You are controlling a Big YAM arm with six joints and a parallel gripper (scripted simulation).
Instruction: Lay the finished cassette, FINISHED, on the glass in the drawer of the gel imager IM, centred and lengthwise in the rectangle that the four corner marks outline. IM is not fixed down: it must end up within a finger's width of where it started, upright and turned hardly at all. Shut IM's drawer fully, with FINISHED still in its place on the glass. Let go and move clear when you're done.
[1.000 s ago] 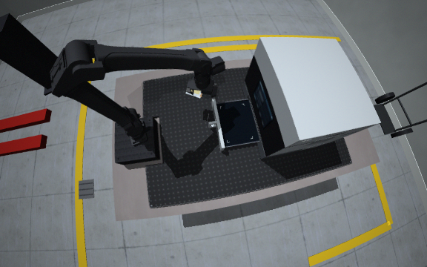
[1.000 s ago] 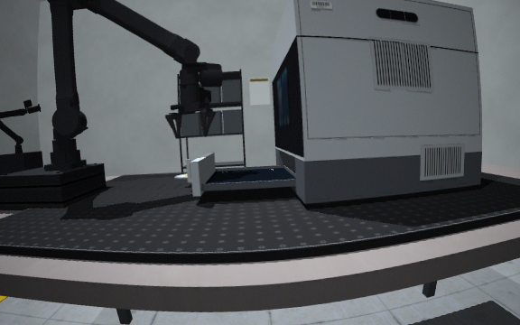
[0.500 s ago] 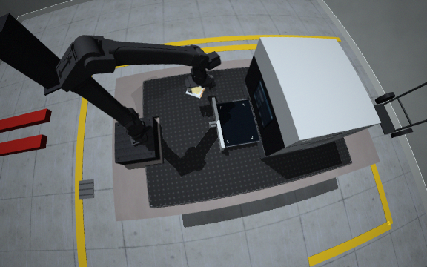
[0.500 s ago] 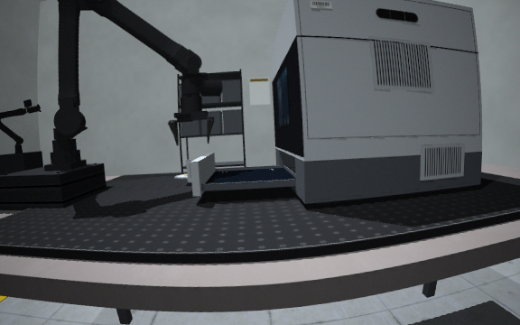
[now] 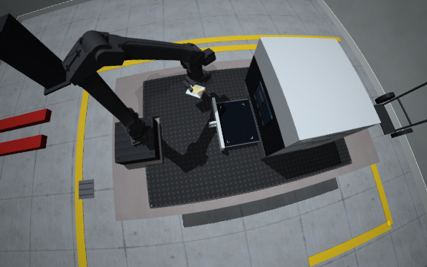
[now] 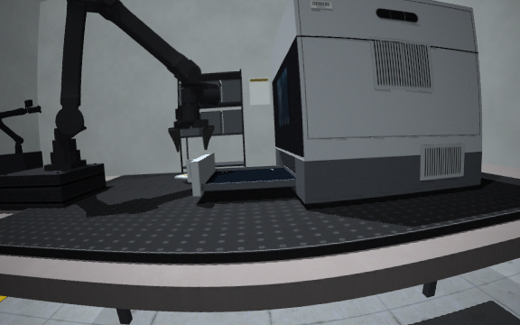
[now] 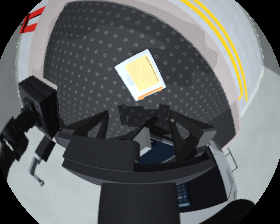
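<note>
Right now the finished cassette is 10 cm below my hand and 3 cm to the left of it. The rest, counted from my hand: drawer: 25 cm to the right, 14 cm ahead, 5 cm below.
</note>
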